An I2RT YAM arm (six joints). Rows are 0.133 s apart.
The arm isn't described. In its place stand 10 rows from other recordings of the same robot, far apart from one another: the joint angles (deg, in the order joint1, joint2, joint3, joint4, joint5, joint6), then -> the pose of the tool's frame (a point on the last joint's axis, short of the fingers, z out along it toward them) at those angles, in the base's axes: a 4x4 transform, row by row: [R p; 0 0 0 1], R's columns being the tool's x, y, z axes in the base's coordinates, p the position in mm.
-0.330, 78.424, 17.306, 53.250, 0.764, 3.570 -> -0.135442, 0.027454, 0.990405, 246.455; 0.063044, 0.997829, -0.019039, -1.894; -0.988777, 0.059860, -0.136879, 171.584; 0, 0, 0, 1
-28.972, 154.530, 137.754, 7.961, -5.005, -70.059 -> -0.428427, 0.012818, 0.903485, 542.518; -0.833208, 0.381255, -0.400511, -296.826; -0.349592, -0.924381, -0.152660, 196.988; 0, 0, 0, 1
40.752, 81.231, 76.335, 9.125, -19.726, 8.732 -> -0.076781, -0.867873, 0.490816, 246.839; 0.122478, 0.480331, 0.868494, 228.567; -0.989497, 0.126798, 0.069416, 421.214; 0, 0, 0, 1
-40.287, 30.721, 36.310, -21.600, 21.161, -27.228 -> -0.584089, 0.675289, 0.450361, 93.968; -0.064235, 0.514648, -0.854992, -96.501; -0.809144, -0.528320, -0.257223, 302.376; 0, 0, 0, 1
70.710, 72.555, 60.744, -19.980, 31.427, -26.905 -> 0.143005, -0.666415, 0.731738, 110.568; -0.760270, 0.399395, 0.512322, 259.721; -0.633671, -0.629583, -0.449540, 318.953; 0, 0, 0, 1
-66.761, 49.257, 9.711, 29.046, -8.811, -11.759 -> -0.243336, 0.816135, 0.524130, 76.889; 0.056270, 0.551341, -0.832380, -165.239; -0.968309, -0.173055, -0.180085, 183.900; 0, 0, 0, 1
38.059, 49.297, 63.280, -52.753, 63.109, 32.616 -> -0.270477, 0.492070, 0.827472, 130.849; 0.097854, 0.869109, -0.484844, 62.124; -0.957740, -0.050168, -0.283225, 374.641; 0, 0, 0, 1
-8.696, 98.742, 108.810, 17.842, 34.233, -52.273 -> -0.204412, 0.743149, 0.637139, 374.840; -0.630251, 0.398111, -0.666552, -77.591; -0.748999, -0.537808, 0.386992, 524.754; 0, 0, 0, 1
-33.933, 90.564, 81.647, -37.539, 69.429, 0.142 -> -0.599584, 0.732768, -0.321793, 258.124; 0.404454, -0.069521, -0.911912, -213.840; -0.690591, -0.676918, -0.254687, 336.083; 0, 0, 0, 1
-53.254, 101.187, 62.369, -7.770, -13.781, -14.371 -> -0.589849, 0.551133, 0.590196, 230.749; 0.387098, 0.834412, -0.392315, -294.880; -0.708685, -0.002943, -0.705519, 186.784; 0, 0, 0, 1
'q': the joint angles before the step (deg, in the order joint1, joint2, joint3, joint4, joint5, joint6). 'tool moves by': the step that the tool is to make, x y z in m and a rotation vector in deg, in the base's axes. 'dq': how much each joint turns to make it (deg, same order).
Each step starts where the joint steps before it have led.
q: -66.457, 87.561, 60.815, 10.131, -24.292, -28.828
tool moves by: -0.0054, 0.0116, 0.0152, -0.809, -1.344, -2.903
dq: 0.210, -3.709, -0.681, -1.024, 2.754, 1.857
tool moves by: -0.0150, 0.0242, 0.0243, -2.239, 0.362, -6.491
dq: -0.018, -7.398, -1.275, -4.110, 6.581, 0.341
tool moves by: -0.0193, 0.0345, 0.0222, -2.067, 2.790, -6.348
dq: 0.103, -9.205, -1.275, -7.552, 7.029, -1.959
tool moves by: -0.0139, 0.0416, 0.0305, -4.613, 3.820, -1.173
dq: 1.579, -9.042, 1.491, -8.434, 3.745, -4.786
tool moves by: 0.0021, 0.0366, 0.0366, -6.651, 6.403, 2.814
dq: 5.764, -4.319, 6.064, -7.852, 4.263, -8.236
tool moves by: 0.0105, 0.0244, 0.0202, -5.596, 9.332, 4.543
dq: 7.444, -0.580, 5.186, -6.111, 4.330, -10.371
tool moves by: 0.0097, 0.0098, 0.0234, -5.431, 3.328, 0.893
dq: 5.155, 1.877, 5.501, -1.056, 4.936, -5.587
